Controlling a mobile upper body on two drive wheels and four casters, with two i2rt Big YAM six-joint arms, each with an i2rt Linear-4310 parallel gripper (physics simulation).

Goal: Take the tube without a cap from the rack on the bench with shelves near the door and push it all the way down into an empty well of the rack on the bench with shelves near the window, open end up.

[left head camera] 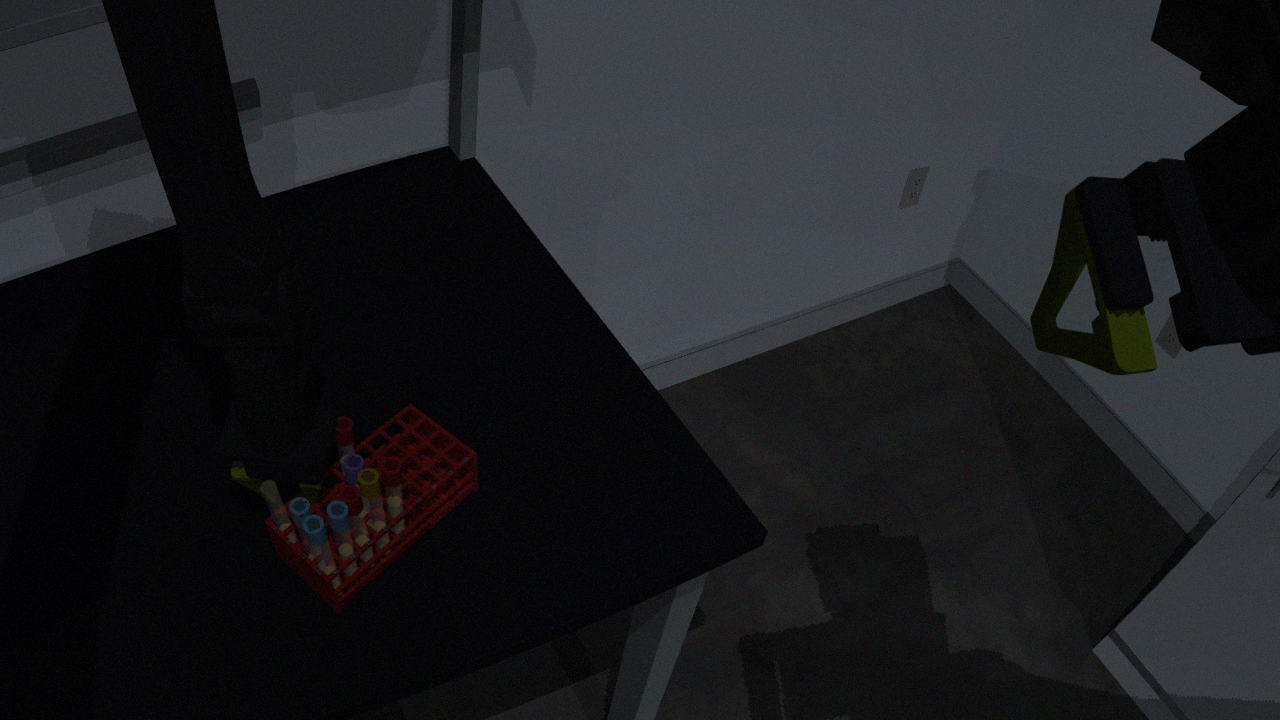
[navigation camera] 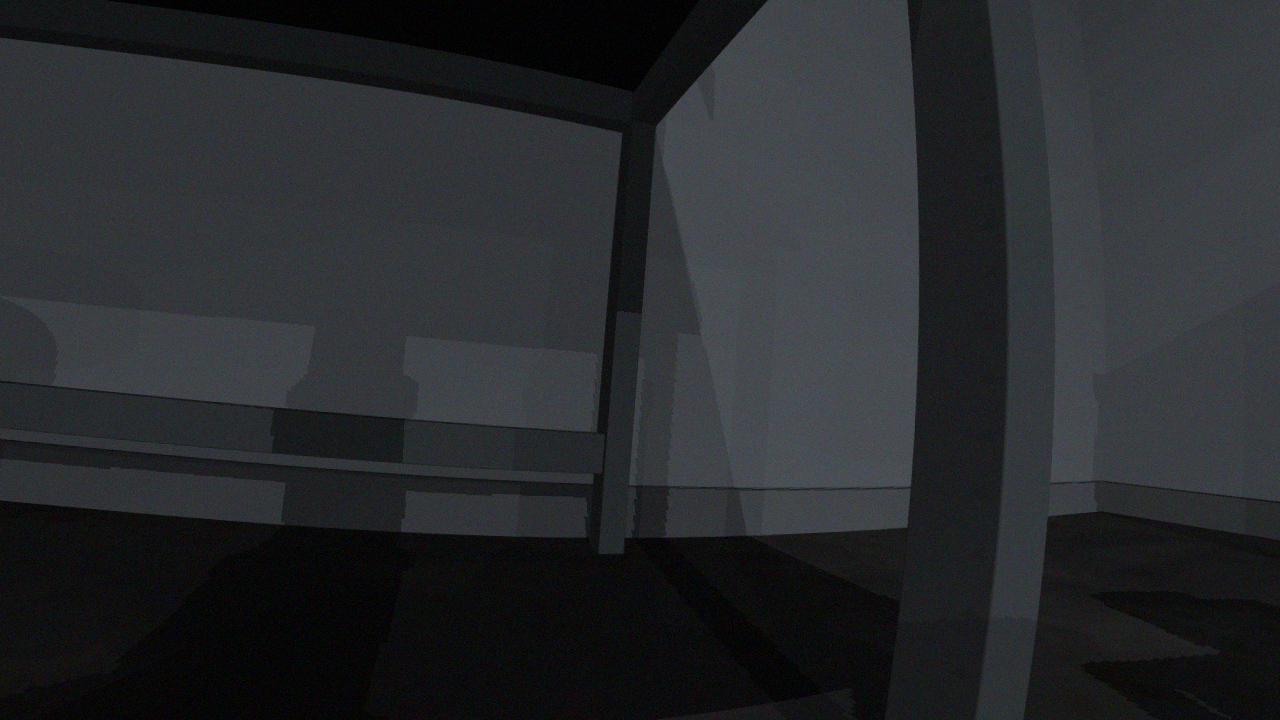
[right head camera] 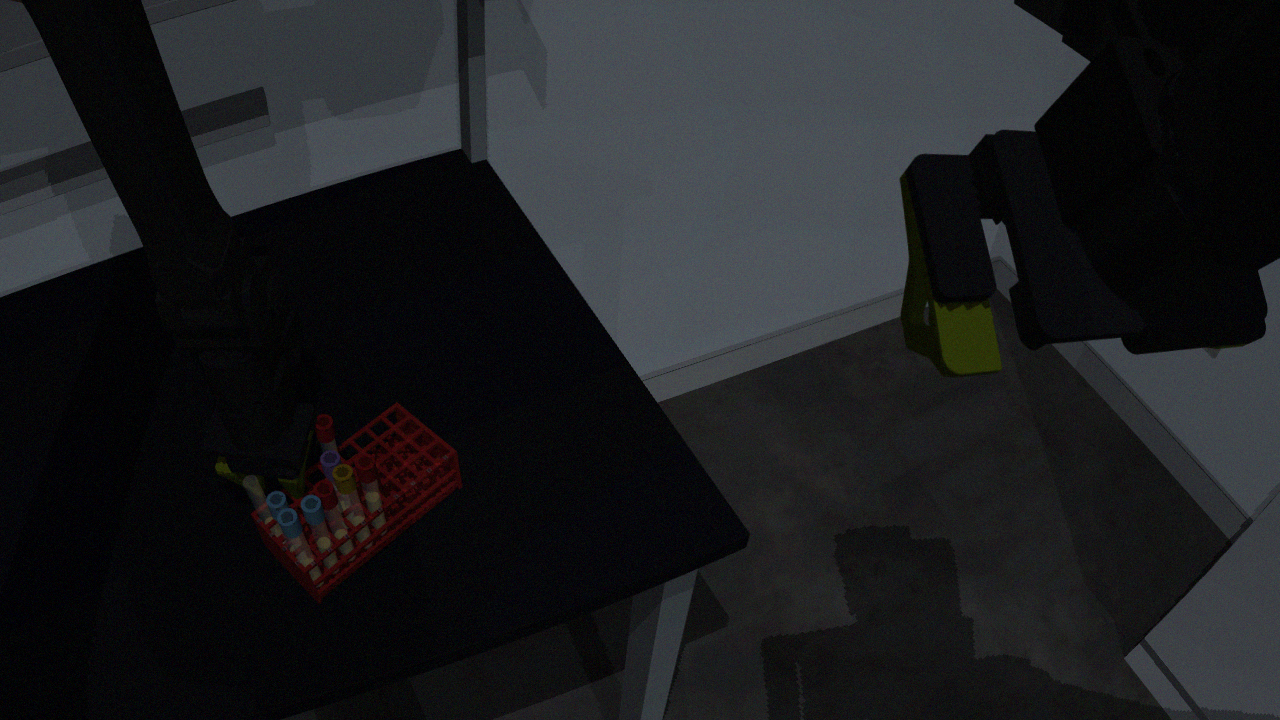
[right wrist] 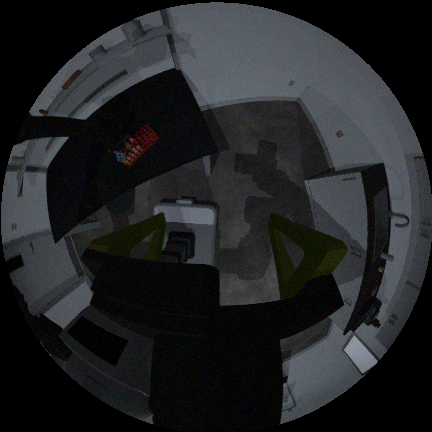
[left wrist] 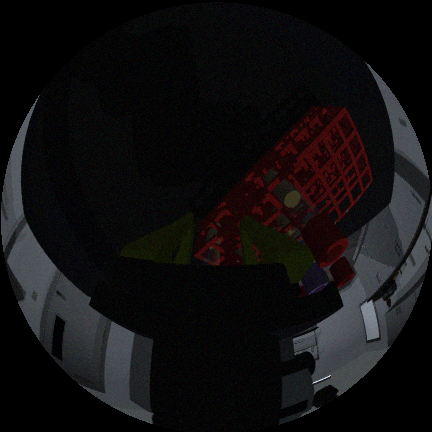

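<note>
A red rack (left head camera: 475,472) (right head camera: 458,467) (left wrist: 345,112) stands on the black bench (left head camera: 554,420) (right head camera: 554,385). The capless clear tube (left head camera: 273,505) (right head camera: 256,491) stands open end up in its left corner well, beside blue-capped tubes (left head camera: 314,526) (right head camera: 289,520). Red-capped (left head camera: 345,428) (right head camera: 324,426), purple-capped and yellow-capped tubes stand further along; wells at the far end are empty. My left gripper (left wrist: 216,218) is partly open, nothing held, its fingers low behind the capless tube's top; depth is hard to judge. My right gripper (right wrist: 216,218) is wide open and empty, off the bench. Which bench this is, I cannot tell.
A grey shelf post (left head camera: 463,80) (right head camera: 473,85) rises at the bench's back corner. Bench legs (navigation camera: 962,358) (navigation camera: 617,358) stand in the navigation view. A white cabinet (right wrist: 340,200) with a dark top stands at the right in the right wrist view.
</note>
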